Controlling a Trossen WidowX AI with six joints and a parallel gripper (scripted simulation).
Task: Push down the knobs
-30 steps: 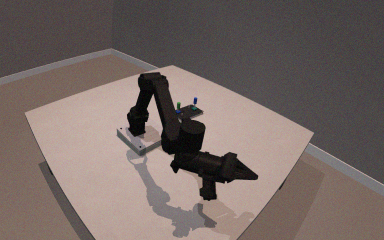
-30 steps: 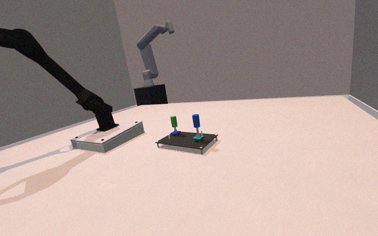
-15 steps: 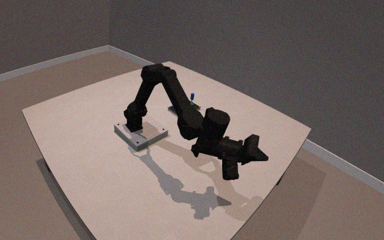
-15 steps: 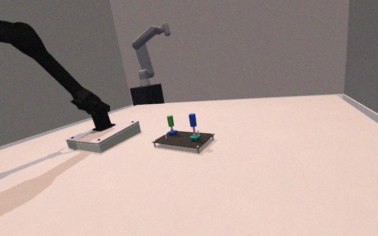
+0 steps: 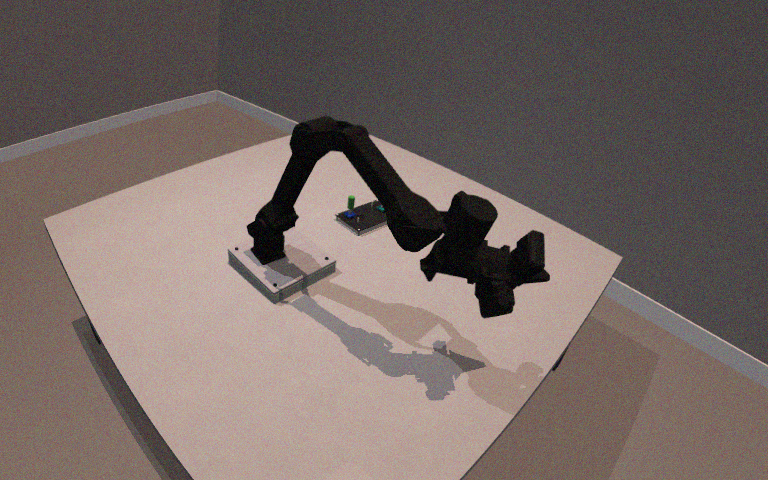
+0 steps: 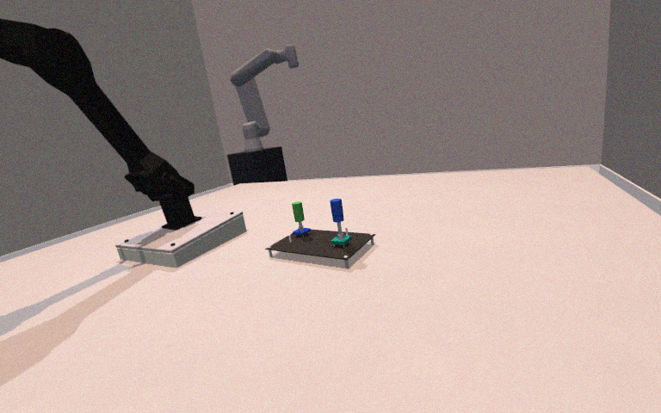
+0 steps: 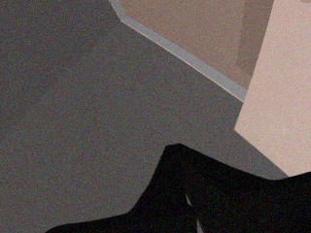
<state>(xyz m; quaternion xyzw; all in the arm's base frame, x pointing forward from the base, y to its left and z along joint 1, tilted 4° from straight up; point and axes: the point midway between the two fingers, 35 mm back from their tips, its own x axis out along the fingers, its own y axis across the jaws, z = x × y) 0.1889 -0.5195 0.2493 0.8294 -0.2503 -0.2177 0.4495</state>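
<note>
My gripper tip is now 8 cm short of the green knob, 62 cm to the right of it and 19 cm above it. The rest, counted from my gripper tip: blue knob: 18 cm ahead, 60 cm to the left, 17 cm below.
</note>
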